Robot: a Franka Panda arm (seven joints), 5 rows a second.
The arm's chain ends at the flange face. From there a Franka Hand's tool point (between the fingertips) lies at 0.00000 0.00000 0.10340 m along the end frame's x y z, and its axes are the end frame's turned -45 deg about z.
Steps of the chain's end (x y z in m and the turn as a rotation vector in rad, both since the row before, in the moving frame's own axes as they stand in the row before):
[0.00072, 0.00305, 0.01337, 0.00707, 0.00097, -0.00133]
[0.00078, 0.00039, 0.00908, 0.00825, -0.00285, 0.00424]
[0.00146, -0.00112, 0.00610, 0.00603, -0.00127, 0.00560]
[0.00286, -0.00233, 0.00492, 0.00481, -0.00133, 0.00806]
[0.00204, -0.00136, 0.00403, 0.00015, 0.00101, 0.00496]
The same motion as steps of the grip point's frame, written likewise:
[-0.00106, 0.00222, 0.01337, 0.00431, 0.00569, -0.00133]
[0.00067, 0.00002, 0.00908, 0.00785, 0.00382, 0.00424]
[0.00217, -0.00029, 0.00610, 0.00516, 0.00337, 0.00560]
[0.00393, -0.00007, 0.00492, 0.00434, 0.00246, 0.00806]
[0.00249, 0.00054, 0.00403, -0.00061, 0.00082, 0.00496]

